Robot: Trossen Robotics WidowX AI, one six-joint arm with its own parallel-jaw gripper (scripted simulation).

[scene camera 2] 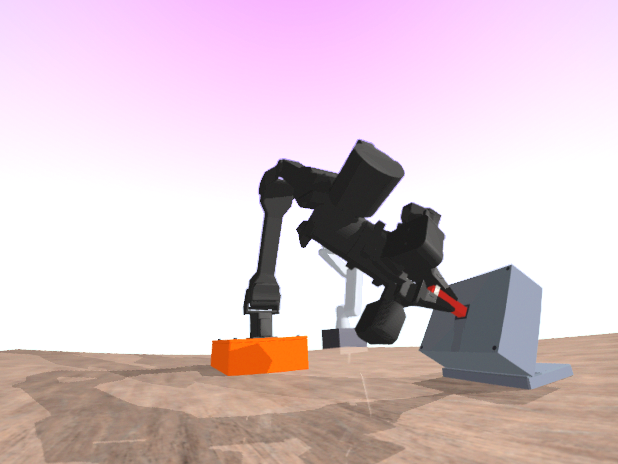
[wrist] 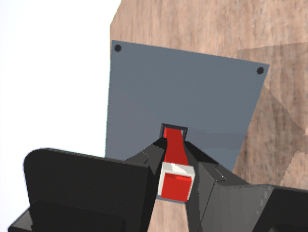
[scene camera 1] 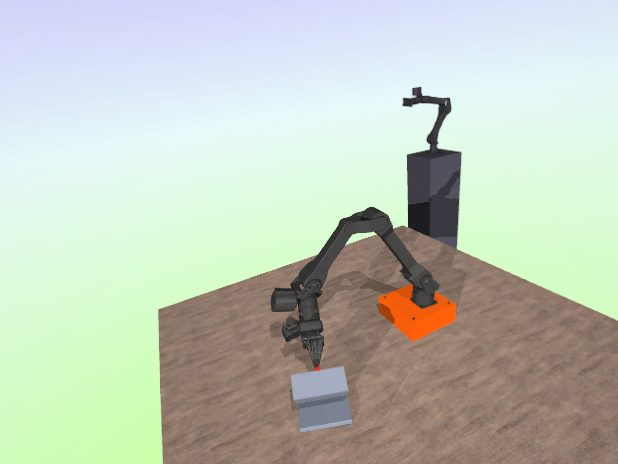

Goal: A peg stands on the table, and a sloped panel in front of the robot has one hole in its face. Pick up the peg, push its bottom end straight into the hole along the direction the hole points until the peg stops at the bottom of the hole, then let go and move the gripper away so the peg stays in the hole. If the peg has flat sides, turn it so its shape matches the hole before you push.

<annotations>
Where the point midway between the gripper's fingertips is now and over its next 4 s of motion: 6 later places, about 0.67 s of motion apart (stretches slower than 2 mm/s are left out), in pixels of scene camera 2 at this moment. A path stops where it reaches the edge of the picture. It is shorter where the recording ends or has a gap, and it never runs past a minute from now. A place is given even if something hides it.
My gripper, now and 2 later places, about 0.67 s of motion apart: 453,305; 439,297; 416,282
</annotations>
